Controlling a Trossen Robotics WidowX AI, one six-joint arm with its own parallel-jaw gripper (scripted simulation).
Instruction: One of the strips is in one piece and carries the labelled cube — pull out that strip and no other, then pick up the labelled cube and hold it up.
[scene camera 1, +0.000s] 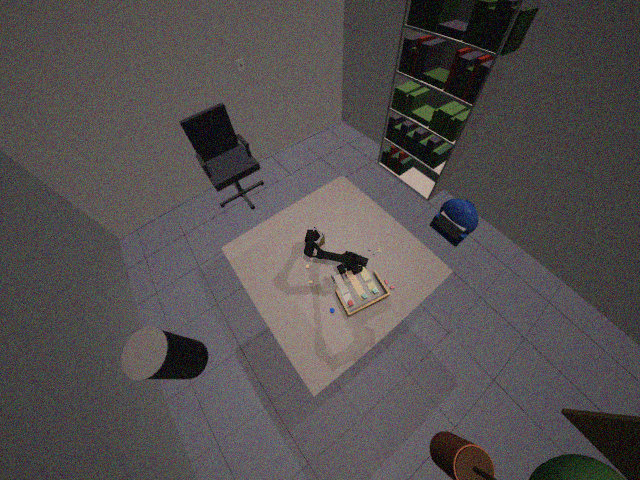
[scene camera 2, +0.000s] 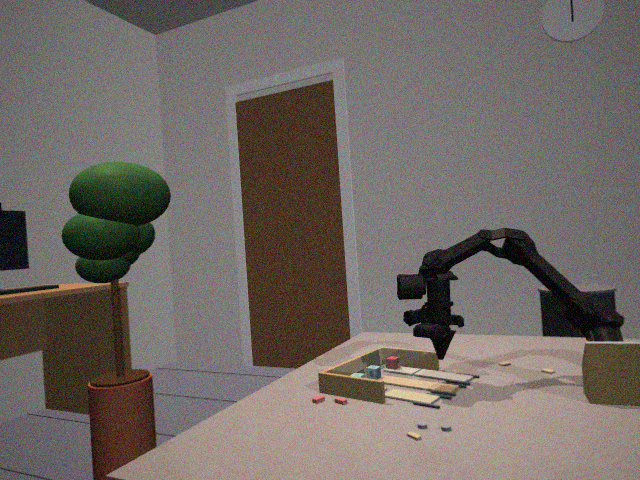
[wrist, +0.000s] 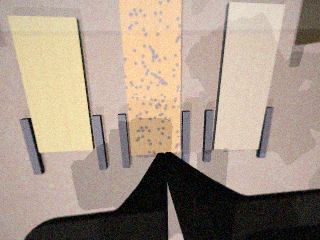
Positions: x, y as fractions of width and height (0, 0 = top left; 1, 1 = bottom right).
Labels:
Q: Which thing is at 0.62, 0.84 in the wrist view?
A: My gripper.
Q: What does my gripper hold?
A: Nothing.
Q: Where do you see my gripper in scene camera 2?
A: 0.69, 0.75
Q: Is my gripper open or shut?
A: Shut.

